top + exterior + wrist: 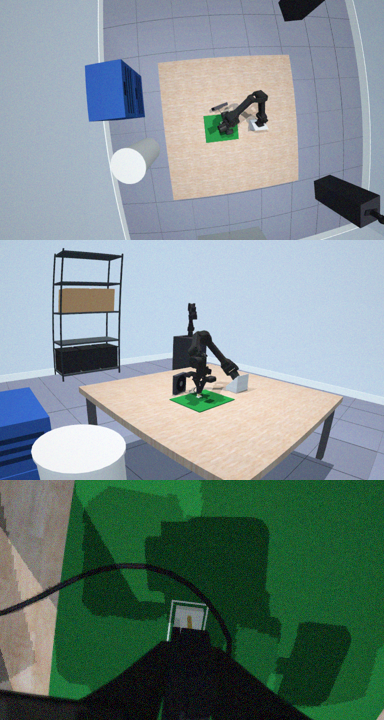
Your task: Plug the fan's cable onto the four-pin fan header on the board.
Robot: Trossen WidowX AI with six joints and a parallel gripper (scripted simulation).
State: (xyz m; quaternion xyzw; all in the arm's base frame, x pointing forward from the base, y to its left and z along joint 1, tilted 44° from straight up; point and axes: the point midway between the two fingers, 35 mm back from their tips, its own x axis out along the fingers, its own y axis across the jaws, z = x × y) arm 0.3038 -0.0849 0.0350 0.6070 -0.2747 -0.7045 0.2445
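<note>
My gripper tip is 10 mm short of the plug and 10 mm below it. Round my gripper tip: black fan: 20 mm ahead, 130 mm to the right, 20 mm above; green board: 30 mm ahead, 40 mm to the left, 50 mm below.
</note>
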